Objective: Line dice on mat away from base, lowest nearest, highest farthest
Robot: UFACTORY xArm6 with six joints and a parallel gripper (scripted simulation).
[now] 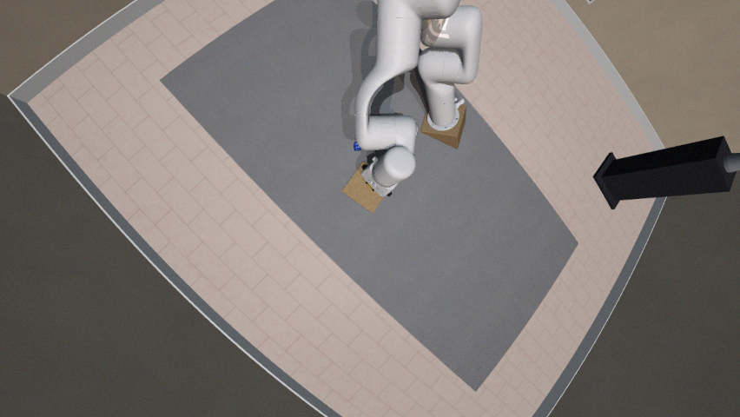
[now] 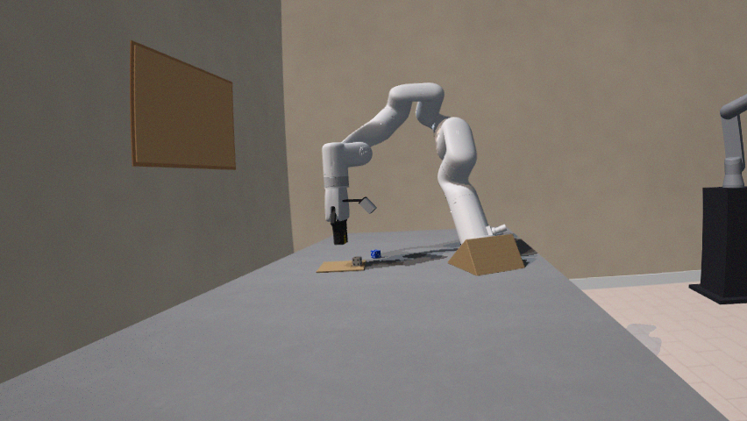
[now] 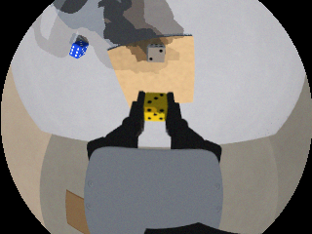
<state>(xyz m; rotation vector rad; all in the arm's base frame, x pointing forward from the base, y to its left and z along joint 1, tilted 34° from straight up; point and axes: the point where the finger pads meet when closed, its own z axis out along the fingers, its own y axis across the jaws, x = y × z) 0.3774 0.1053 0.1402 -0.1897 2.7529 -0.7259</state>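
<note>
My hand is 9 cm above the tan mat. From my hand the other things lie so: yellow die 1 cm below; then blue die 7 cm behind, 14 cm to the right, 8 cm below; then white die 5 cm behind, 8 cm below.
</note>
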